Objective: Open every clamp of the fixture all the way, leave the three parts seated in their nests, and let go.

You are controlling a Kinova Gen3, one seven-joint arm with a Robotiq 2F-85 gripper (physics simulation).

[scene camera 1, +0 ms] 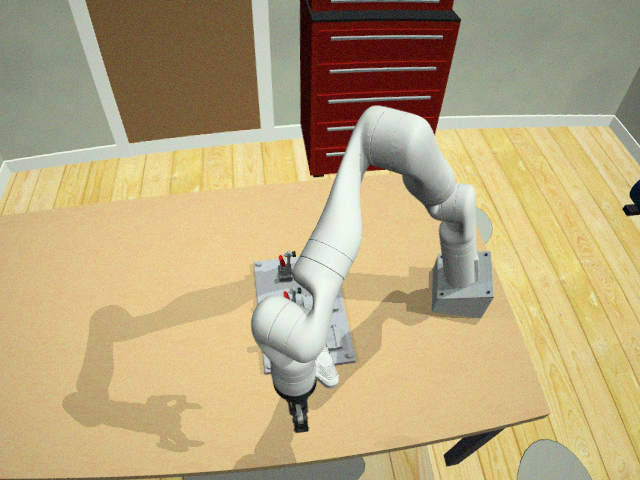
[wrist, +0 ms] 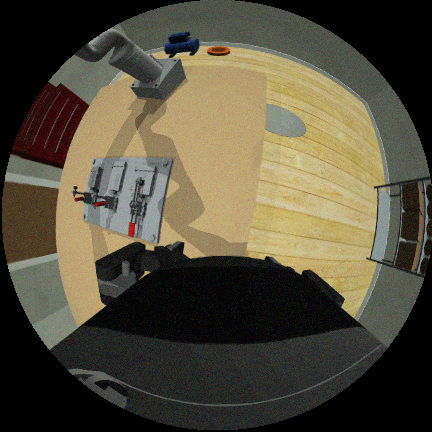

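Seen in the pictures: gripper, fingertip midpoint: (scene camera 1: 297,403); arm's base, link origin: (scene camera 1: 460,274) (wrist: 150,73).
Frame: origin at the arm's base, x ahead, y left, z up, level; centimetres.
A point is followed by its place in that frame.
Observation:
The grey fixture plate (scene camera 1: 264,284) {y -2.7, x 54.2, z -7.7 cm} (wrist: 160,207) {y 22.5, x 43.5, z -7.8 cm} lies on the table. In the wrist view, three pale parts (wrist: 95,175) {y -4.8, x 40.5, z -5.1 cm} (wrist: 117,176) {y 5.5, x 38.9, z -6.1 cm} (wrist: 149,186) {y 18.4, x 39.1, z -5.7 cm} sit in a row on it. The far clamp (scene camera 1: 285,269) {y -4.8, x 48.1, z -3.4 cm} (wrist: 89,198) {y -4.4, x 48.4, z -4.8 cm} and the middle clamp (wrist: 108,202) {y 6.4, x 47.2, z -4.0 cm} have raised arms and red handles. The near clamp (wrist: 136,206) {y 17.1, x 45.0, z -3.2 cm} lies flat, its arm reaching over the near part and its red handle pointing outward; the robot arm hides it in the scene view. My gripper (scene camera 1: 300,426) (wrist: 223,258) {y 39.9, x 44.6, z 15.4 cm} is open and empty, beyond the plate's near edge, apart from the clamps.
The robot arm (scene camera 1: 330,222) {y 28.6, x 39.3, z 55.9 cm} arches over the fixture from its grey base (scene camera 1: 461,304) {y 7.8, x 0.5, z -3.2 cm} (wrist: 159,87) {y 6.6, x 6.4, z -2.9 cm} at the right of the table (scene camera 1: 129,248) {y -16.8, x 98.0, z -9.2 cm} (wrist: 225,125) {y 31.7, x 15.1, z -9.2 cm}. A red drawer cabinet (scene camera 1: 379,54) (wrist: 47,122) stands behind. A shelf rack stands at the right in the wrist view.

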